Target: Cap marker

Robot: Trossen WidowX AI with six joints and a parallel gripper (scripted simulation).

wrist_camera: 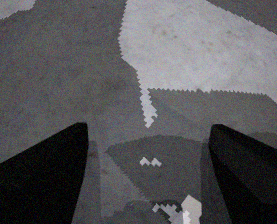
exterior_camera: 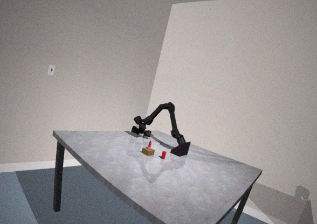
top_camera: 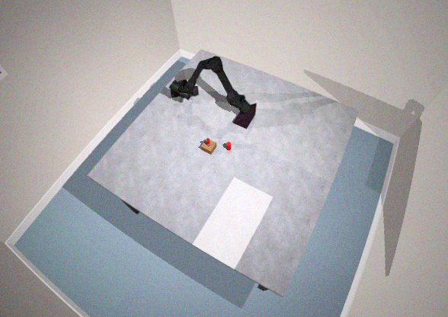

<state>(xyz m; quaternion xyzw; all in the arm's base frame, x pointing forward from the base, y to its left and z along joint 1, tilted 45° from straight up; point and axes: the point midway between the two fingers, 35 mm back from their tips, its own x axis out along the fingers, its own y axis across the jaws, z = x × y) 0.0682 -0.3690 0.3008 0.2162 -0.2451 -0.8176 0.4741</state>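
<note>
My gripper tip is 53 cm to the right of the red cap, 21 cm short of it and 2 cm below it. The rest, counted from my gripper tip: holder block 43 cm to the left, 28 cm ahead, 1 cm above.
</note>
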